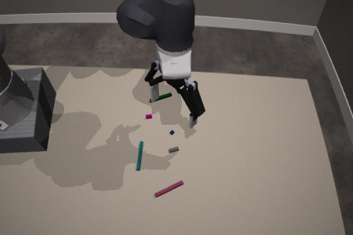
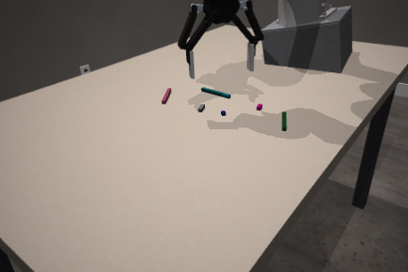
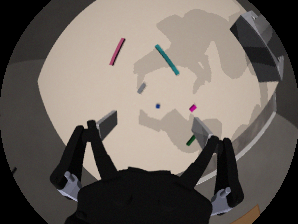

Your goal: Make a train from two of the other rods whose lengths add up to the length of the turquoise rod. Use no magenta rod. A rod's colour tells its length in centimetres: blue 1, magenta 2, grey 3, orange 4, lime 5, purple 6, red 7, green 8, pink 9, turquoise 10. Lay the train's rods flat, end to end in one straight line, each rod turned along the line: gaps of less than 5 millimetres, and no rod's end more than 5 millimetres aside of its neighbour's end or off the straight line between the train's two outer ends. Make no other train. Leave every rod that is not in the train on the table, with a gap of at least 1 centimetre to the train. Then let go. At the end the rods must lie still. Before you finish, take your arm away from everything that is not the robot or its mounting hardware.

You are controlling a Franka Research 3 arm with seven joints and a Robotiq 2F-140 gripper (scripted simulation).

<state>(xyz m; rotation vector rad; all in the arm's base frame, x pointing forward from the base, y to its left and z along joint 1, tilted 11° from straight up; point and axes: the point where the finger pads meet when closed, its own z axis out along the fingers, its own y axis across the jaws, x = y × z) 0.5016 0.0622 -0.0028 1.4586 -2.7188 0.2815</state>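
Now: hand 20 cm to the left of the pink rod, 12 cm above it and 1 cm short of it. From my hand the other things lie so: blue rod: 12 cm below; magenta rod: 12 cm below, 9 cm behind, 6 cm to the left; grey rod: 12 cm below, 6 cm to the right, 1 cm ahead.
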